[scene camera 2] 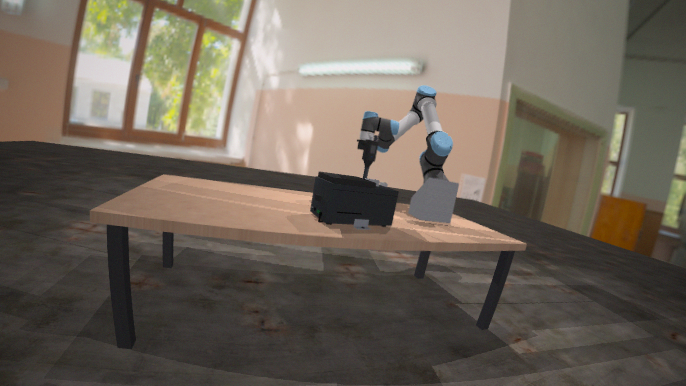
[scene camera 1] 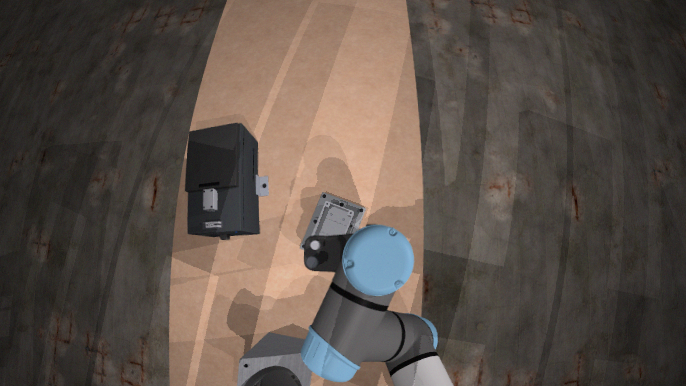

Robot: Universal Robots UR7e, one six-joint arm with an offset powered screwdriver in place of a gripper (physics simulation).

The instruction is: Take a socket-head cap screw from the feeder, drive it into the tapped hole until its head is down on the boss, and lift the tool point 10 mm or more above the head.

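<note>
My screwdriver (scene camera 1: 325, 254) (scene camera 2: 366, 175) points straight down. In scene camera 1 its dark body covers the lower left part of the grey metal workpiece (scene camera 1: 336, 217), which lies turned on the table. The tool point is hidden under the body there, and the feeder hides its lower end in scene camera 2. The black feeder (scene camera 1: 220, 165) (scene camera 2: 355, 204) stands left of the workpiece in scene camera 1, apart from the tool. The tapped hole and its boss cannot be made out. Whether a screw is at the bit or in the hole cannot be told.
A grey metal pedestal (scene camera 1: 280, 345) (scene camera 2: 435, 204) carries the arm. The blue-capped wrist (scene camera 1: 379, 260) (scene camera 2: 370, 115) is beside the screwdriver and overhangs the workpiece's lower right. A small metal bracket (scene camera 1: 261, 185) sticks out of the feeder's side towards the workpiece. The wooden table (scene camera 1: 370, 75) (scene camera 2: 200, 205) has open edges.
</note>
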